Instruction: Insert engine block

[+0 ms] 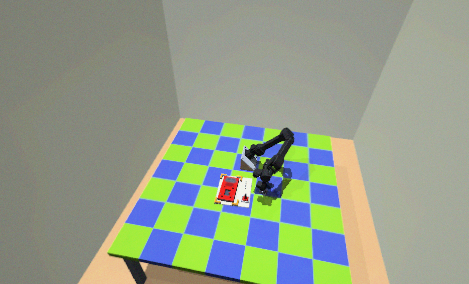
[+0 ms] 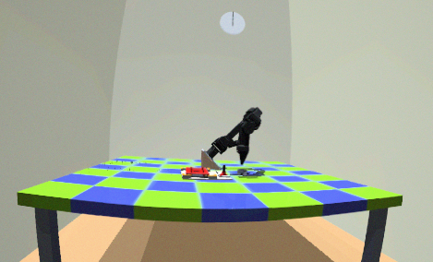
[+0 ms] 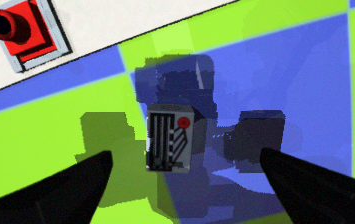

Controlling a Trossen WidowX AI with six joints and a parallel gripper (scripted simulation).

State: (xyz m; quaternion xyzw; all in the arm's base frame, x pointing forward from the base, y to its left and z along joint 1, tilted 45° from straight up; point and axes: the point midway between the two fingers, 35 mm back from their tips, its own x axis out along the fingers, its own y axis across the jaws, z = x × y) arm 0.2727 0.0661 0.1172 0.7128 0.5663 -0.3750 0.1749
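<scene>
Right now the grey engine block is 40 mm below my gripper tip and 20 mm ahead of it. From my gripper tip the other things lie so: grey holder: 120 mm to the right, 90 mm ahead, 20 mm below; then white-and-grey base plate: 210 mm to the right, 40 mm below, 20 mm ahead.
</scene>
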